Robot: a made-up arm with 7 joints.
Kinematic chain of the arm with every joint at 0, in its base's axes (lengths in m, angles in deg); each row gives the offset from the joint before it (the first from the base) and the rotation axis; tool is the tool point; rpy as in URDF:
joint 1: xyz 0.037 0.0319 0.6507 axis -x
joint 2: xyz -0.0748 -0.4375 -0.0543 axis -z
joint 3: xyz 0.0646 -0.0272 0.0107 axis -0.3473 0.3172 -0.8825
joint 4: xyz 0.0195 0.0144 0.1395 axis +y
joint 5: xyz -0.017 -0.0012 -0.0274 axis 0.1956 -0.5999 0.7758
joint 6: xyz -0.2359 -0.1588 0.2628 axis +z
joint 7: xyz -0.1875 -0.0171 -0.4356 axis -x
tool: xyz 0.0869 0.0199 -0.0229 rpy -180 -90 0
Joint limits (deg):
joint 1: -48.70..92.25
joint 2: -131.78..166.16
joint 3: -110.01..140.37
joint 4: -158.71..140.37
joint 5: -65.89..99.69
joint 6: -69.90..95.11
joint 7: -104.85..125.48
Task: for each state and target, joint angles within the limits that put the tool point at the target. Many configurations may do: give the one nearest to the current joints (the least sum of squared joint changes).
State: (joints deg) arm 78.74 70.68 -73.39 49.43 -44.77 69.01 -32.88
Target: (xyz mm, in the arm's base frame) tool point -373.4 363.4 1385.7
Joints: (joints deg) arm 91.72 49.03 -78.00 68.44 -44.40 71.58 -33.99
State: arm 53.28 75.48 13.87 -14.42 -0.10 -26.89 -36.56
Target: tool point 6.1 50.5 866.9
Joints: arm 47.65 75.98 22.71 23.67 -17.90 -28.03 -40.47
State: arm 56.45 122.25 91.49 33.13 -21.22 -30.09 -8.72
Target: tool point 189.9 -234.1 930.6
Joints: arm 57.67 115.30 79.40 -3.80 7.41 -44.67 -11.44
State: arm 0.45 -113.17 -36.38 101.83 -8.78 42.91 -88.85
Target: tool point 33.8 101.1 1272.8
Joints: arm 39.52 -111.76 -23.61 96.72 -38.68 32.92 -84.34
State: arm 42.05 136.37 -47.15 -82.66 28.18 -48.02 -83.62
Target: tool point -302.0 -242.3 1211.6
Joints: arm 76.46 153.28 -41.50 -73.94 24.02 -59.03 -84.38
